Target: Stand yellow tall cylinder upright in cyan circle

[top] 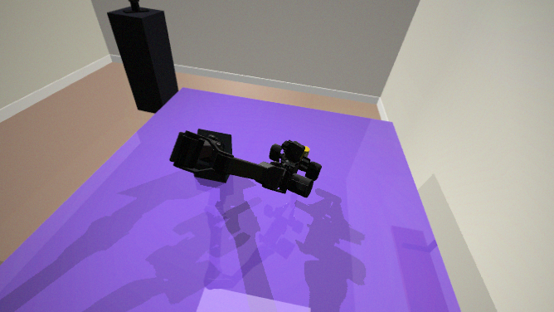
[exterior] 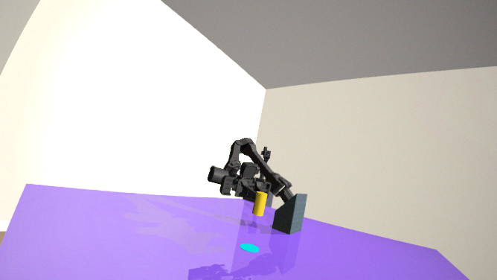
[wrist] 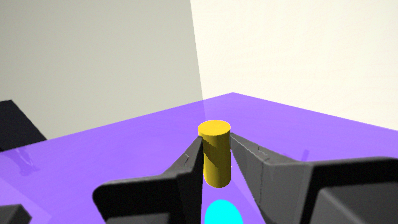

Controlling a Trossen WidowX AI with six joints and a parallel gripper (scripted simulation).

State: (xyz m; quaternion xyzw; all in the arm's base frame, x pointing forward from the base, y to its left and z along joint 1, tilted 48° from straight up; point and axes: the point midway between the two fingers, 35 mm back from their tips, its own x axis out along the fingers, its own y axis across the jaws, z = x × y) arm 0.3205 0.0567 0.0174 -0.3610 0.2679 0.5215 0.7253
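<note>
My gripper tip is now 160 mm above the cyan circle. Also, from my gripper tip: yellow tall cylinder: 20 mm below.
</note>
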